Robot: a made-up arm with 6 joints.
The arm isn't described. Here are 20 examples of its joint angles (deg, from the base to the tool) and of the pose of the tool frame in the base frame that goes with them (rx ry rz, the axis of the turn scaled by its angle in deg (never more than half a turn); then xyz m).
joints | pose
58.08 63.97 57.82 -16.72 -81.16 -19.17 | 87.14 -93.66 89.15 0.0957 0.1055 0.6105
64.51 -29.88 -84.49 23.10 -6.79 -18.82 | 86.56 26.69 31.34 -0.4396 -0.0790 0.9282
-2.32 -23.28 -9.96 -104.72 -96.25 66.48 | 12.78 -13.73 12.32 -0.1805 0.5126 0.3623
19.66 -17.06 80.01 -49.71 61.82 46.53 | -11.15 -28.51 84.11 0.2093 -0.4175 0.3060
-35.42 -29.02 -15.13 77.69 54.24 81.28 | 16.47 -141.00 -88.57 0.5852 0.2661 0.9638
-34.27 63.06 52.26 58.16 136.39 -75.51 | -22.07 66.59 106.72 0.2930 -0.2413 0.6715
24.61 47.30 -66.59 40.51 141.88 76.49 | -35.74 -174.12 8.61 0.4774 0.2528 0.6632
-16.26 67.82 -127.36 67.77 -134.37 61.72 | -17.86 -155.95 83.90 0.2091 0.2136 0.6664
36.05 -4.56 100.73 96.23 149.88 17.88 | 105.13 -5.67 38.85 -0.0769 -0.3301 1.0411
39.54 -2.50 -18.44 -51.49 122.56 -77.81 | -12.40 128.05 -82.34 0.5734 0.4880 0.6749
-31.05 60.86 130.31 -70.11 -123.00 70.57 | -93.14 -25.58 -131.92 0.2464 -0.5561 0.2532
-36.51 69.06 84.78 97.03 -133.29 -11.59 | 0.94 1.46 -18.10 0.1167 0.3462 0.3195
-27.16 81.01 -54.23 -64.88 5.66 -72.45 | 16.34 101.50 -125.28 0.2684 -0.0408 0.2865
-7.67 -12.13 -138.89 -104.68 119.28 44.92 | -45.93 11.62 6.28 -0.6442 -0.0791 0.2359
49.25 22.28 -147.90 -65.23 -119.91 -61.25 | 91.72 123.70 21.35 0.2791 -0.4830 0.7935
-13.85 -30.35 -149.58 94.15 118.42 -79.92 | 47.04 30.74 -46.94 -0.2930 0.0219 0.8895
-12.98 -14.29 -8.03 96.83 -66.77 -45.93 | 53.36 14.94 -10.70 -0.1028 0.5248 0.9544
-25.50 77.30 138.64 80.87 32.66 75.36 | 41.06 89.64 -62.63 0.5396 0.2575 1.1081
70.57 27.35 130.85 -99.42 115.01 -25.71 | 151.40 77.47 27.80 0.1101 -0.8198 1.0292
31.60 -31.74 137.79 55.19 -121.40 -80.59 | 68.63 -37.06 -77.36 0.3462 0.0002 0.9432
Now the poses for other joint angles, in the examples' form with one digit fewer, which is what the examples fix.
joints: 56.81 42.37 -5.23 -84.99 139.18 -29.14
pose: 2.4 67.9 -130.7 0.839 0.179 0.603
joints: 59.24 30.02 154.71 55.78 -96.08 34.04
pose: -21.4 125.9 -20.4 -0.015 0.127 1.165
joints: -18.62 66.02 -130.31 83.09 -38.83 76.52
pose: 71.3 68.0 -59.3 -0.037 0.163 1.209
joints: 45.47 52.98 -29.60 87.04 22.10 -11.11
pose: 39.5 -114.8 -26.4 0.446 0.665 0.519
